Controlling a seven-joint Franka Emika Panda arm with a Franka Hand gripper.
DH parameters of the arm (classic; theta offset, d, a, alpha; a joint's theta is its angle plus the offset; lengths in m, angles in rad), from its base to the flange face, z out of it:
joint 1: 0 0.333 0 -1.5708
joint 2: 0 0 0 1.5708
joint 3: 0 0.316 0.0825 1.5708
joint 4: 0 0 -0.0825 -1.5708
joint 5: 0 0.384 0 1.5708
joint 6: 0 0 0.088 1.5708
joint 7: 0 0.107 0 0
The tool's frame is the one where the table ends.
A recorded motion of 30 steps. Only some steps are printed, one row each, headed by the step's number.
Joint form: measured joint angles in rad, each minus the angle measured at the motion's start. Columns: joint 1, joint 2, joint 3, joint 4, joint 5, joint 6, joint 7.
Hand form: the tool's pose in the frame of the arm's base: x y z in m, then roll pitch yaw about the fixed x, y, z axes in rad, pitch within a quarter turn. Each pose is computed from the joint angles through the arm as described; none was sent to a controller.
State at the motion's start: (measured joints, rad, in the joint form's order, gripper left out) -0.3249 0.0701 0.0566 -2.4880 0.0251 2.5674 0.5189
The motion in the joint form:
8: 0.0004 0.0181 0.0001 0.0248 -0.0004 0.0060 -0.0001
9: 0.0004 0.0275 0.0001 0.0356 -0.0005 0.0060 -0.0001
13: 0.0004 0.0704 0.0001 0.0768 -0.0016 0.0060 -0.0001
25: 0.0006 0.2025 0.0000 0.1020 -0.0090 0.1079 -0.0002
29: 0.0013 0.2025 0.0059 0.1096 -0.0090 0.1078 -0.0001
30: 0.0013 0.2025 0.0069 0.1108 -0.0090 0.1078 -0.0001
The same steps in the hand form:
8: 0.4654 -0.1279 0.2624 -3.1145 -0.0097 -0.8077
9: 0.4687 -0.1287 0.2619 -3.1133 -0.0107 -0.8077
13: 0.4806 -0.1319 0.2562 -3.1126 -0.0084 -0.8070
25: 0.4878 -0.1334 0.2081 -3.1135 -0.0034 -0.8030
29: 0.4917 -0.1310 0.2107 -3.1083 -0.0091 -0.7969
30: 0.4923 -0.1306 0.2111 -3.1074 -0.0100 -0.7959

